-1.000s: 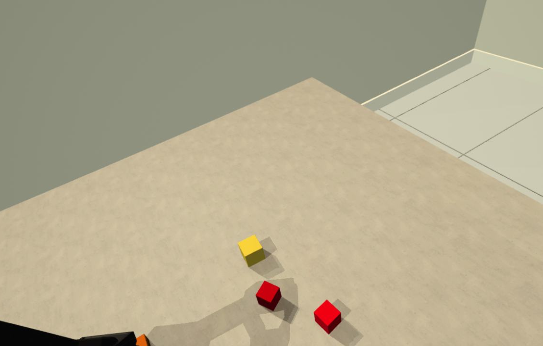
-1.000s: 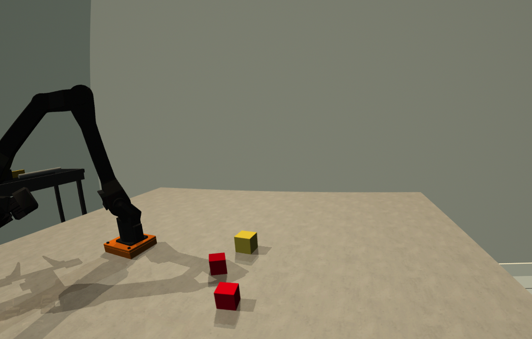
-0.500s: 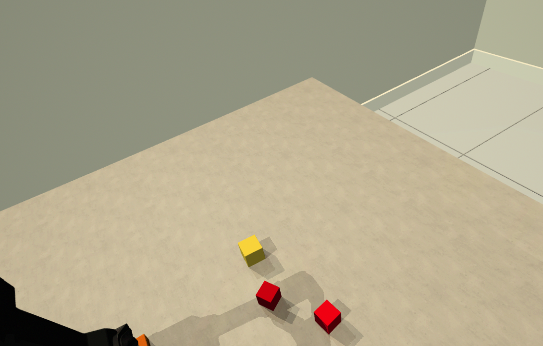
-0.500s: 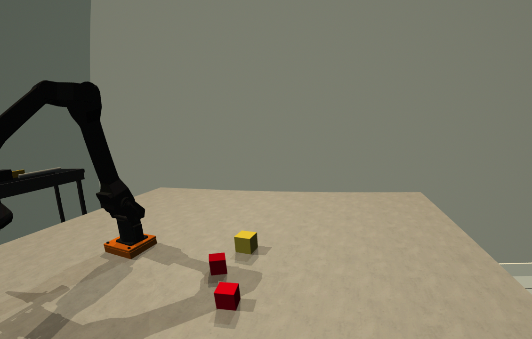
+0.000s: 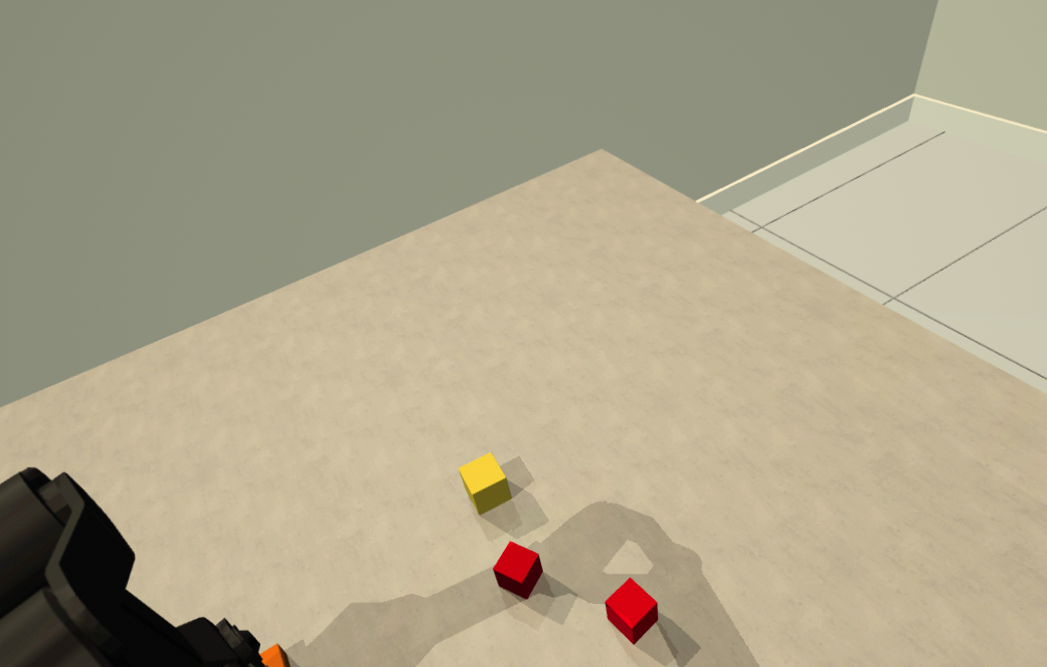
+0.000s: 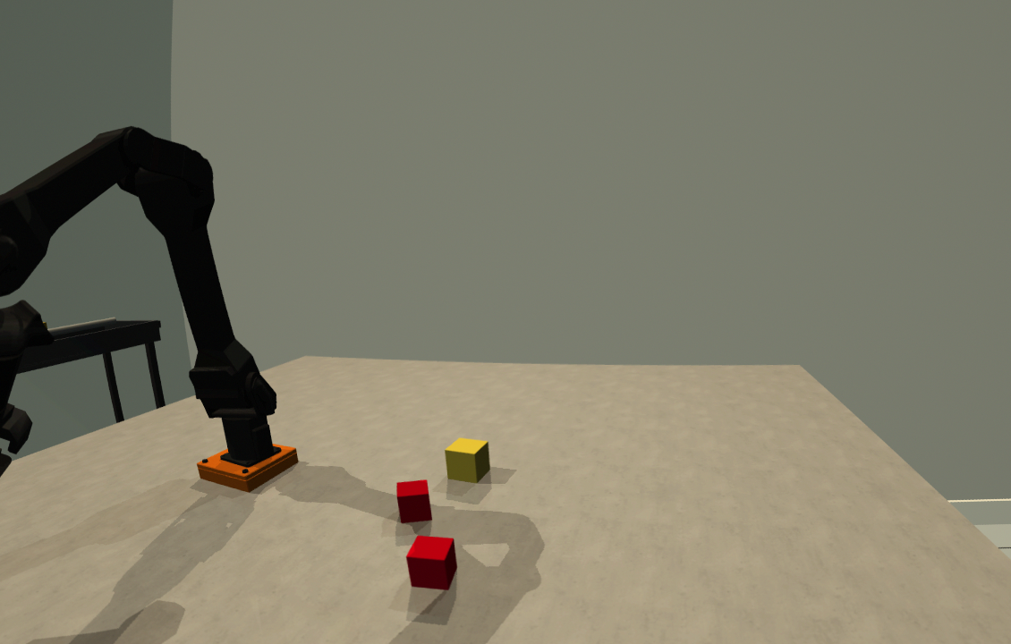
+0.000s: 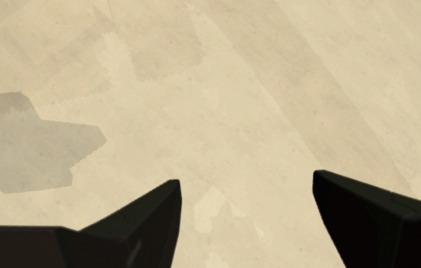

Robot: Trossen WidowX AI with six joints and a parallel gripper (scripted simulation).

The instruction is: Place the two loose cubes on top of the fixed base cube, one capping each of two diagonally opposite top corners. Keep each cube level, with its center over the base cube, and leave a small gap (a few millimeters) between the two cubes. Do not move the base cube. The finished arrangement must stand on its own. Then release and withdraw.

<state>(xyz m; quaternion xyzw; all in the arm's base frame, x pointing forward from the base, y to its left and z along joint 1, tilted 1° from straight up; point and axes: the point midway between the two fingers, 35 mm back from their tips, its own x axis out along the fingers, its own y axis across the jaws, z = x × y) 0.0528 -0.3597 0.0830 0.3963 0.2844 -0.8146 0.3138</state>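
Right now the yellow base cube is 47 cm to the left of my gripper tip, 25 cm ahead of it and 6 cm below it.
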